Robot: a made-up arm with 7 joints. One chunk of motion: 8 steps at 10 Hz.
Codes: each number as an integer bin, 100 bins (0 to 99) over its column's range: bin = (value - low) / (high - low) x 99, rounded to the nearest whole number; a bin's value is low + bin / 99 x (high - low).
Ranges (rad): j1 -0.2..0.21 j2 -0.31..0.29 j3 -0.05..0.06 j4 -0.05..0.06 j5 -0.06..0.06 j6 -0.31..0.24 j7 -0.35..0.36
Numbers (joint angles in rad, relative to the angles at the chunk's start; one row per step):
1: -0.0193 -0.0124 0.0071 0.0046 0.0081 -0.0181 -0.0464
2: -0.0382 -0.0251 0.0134 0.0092 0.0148 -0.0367 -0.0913
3: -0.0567 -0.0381 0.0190 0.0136 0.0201 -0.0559 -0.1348
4: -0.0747 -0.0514 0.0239 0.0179 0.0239 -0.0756 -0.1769
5: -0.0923 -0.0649 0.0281 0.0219 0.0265 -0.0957 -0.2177
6: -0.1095 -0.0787 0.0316 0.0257 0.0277 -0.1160 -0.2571
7: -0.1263 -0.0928 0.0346 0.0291 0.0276 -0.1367 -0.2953
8: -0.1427 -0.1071 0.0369 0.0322 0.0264 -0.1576 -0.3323
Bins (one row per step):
1: 44 49 51 49 56 53 42
2: 39 47 57 53 62 49 36
3: 35 45 62 57 66 46 30
4: 30 43 67 61 69 42 24
5: 26 40 70 65 71 39 18
6: 22 38 73 68 72 35 13
7: 18 36 76 71 72 31 8
8: 14 33 78 74 71 27 2

